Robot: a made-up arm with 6 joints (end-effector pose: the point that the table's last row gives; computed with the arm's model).
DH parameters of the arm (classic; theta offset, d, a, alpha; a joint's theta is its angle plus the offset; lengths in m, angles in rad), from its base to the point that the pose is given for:
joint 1: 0 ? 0 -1.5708
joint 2: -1.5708 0 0.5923 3.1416
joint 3: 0 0 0 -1.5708
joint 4: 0 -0.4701 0 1.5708
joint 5: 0 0.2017 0 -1.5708
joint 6: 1.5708 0 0 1.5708
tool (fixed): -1.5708 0 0 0
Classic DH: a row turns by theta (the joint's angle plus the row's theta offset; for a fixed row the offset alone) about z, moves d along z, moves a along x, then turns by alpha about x.
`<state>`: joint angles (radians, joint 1 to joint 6).
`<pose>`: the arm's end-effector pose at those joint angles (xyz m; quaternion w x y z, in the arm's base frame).
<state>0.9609 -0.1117 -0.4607 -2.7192 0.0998 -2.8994</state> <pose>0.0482 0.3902 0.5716 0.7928 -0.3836 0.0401 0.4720</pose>
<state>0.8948 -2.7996 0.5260 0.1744 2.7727 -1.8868</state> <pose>-0.2545 -0.6348 -0.4570 0.4900 0.7367 0.4347 0.1680</pose>
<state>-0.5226 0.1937 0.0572 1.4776 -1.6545 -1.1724</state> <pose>0.5167 -0.3193 0.9376 0.4508 -0.0883 0.2558 -0.8506</pose>
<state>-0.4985 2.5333 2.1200 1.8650 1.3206 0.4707</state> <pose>0.7715 -0.3534 -0.2767 0.5191 -0.7087 -0.2290 0.4194</pose>
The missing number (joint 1, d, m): 0.2214
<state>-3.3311 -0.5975 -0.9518 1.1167 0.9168 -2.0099</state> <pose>-0.1509 0.1190 0.7180 0.2903 0.0952 -0.4703 -0.8279</pose>
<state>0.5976 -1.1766 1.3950 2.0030 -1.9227 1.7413</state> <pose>-0.9085 -0.5162 0.5484 0.8632 -0.1640 0.3592 -0.3145</pose>
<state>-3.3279 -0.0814 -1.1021 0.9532 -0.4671 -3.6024</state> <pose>-0.3103 0.1773 0.4970 0.6378 0.0839 0.7327 0.2220</pose>
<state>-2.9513 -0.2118 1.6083 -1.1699 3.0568 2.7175</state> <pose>0.0446 0.0887 1.3019 0.5626 -0.2666 0.6942 0.3611</pose>
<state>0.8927 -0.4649 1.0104 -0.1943 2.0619 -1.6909</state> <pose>0.0400 -0.2658 1.2151 0.4869 -0.2121 0.6395 -0.5559</pose>
